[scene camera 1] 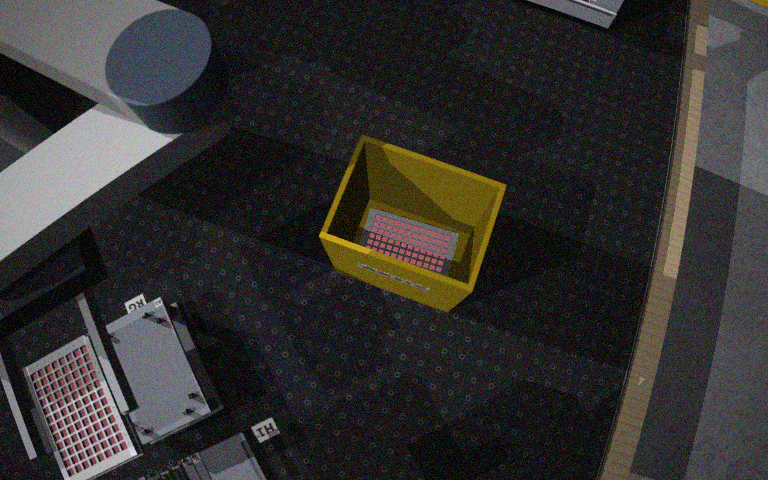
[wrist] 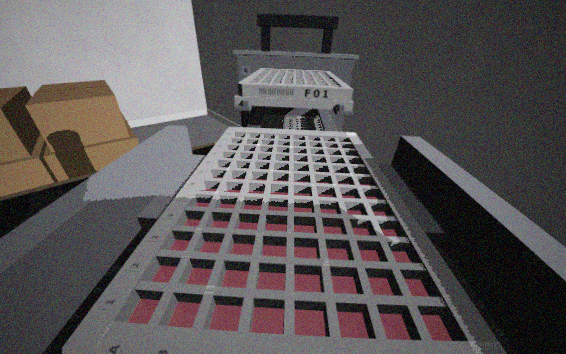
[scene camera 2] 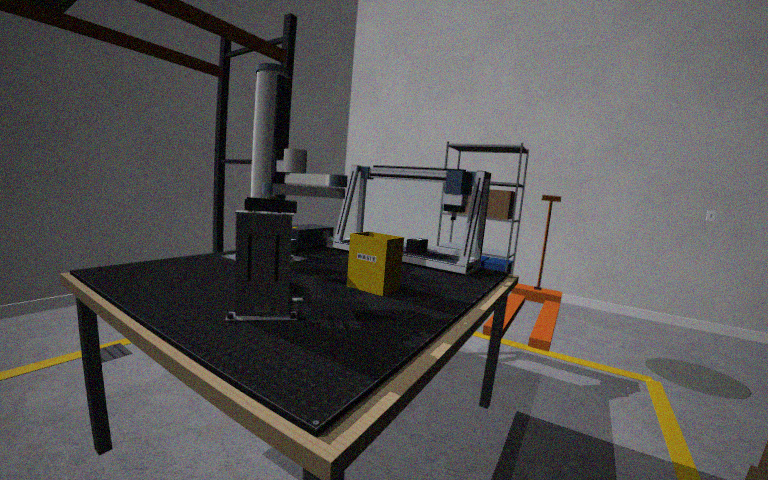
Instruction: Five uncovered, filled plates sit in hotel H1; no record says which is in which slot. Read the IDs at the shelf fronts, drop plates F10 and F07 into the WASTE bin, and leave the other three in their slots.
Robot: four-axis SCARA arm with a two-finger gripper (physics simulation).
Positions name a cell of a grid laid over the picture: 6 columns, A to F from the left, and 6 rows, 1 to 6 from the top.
plate F10: scene camera 1 A6; wrist C4; not seen in scene camera 2 (hidden by a grey tower)
plate F07: scene camera 1 D4; not seen in the wrist view (out of frame)
plate F01: wrist D2; not seen in scene camera 1 (out of frame); not seen in scene camera 2 (hidden by a grey tower)
